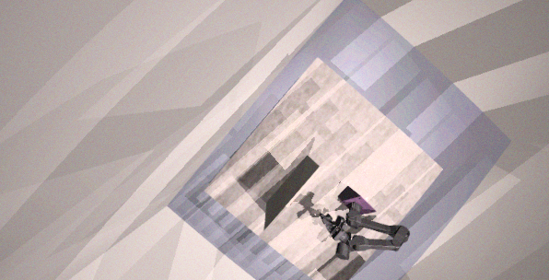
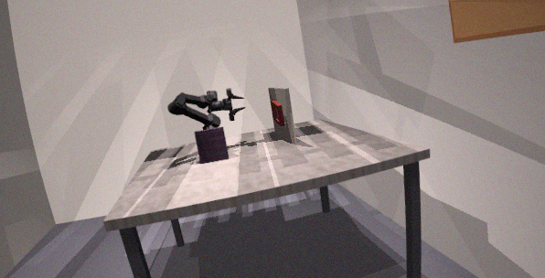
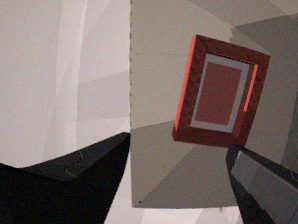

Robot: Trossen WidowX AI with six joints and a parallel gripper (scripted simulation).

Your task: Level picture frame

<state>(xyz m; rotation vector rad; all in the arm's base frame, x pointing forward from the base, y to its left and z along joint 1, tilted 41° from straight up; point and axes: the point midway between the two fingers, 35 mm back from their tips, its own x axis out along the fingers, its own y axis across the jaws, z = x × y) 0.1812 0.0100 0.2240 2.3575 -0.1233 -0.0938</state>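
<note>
Right now the red picture frame is 190 mm ahead of my gripper tip, 10 mm to the right of it and 90 mm below it. Also, from my gripper tip: wall panel (200 mm ahead, 10 mm to the left, 100 mm below).
</note>
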